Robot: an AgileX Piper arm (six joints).
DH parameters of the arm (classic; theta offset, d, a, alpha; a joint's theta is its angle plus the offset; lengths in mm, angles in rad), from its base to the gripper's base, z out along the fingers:
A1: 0 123 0 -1.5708
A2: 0.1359 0 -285.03 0
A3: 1.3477 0 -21.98 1.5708
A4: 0 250.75 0 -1.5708
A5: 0 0 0 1.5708
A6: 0 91 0 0
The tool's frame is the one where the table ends.
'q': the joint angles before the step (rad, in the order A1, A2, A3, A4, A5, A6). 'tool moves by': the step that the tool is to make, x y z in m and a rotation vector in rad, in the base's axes. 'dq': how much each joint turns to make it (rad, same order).
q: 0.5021 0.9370 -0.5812 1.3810 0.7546 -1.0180
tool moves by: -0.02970 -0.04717 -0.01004 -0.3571 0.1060 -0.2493
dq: 0.0000 -0.2276 0.0031 -0.8278 0.0412 0.8174
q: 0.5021 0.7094 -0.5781 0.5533 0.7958 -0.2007
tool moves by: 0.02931 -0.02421 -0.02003 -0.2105 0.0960 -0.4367
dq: 0.0000 0.0858 0.0017 -0.5716 -0.0231 0.6528
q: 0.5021 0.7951 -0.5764 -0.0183 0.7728 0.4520
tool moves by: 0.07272 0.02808 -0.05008 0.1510 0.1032 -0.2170
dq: -0.0715 0.4035 -0.0018 0.1280 -0.3785 0.1115
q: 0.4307 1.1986 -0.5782 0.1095 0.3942 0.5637
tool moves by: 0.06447 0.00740 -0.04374 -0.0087 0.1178 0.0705
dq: -0.1158 0.3510 -0.1432 0.4086 -0.0382 -0.5266
